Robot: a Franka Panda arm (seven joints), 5 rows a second.
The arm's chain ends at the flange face. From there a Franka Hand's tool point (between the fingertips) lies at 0.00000 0.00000 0.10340 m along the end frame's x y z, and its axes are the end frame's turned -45 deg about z.
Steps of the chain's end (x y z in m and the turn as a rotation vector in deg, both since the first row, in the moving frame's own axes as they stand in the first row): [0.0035, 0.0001, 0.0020, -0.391, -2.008, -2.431]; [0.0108, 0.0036, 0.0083, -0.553, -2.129, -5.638]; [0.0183, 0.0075, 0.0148, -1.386, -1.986, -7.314]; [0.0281, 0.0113, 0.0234, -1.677, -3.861, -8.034]
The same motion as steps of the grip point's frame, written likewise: [-0.0007, 0.0005, 0.0019, 1.143, -1.696, -2.431]; [0.0016, 0.0083, 0.0082, 1.114, -1.896, -5.638]; [0.0033, 0.0178, 0.0147, 0.424, -2.384, -7.314]; [0.0046, 0.0256, 0.0231, 1.544, -3.916, -8.034]
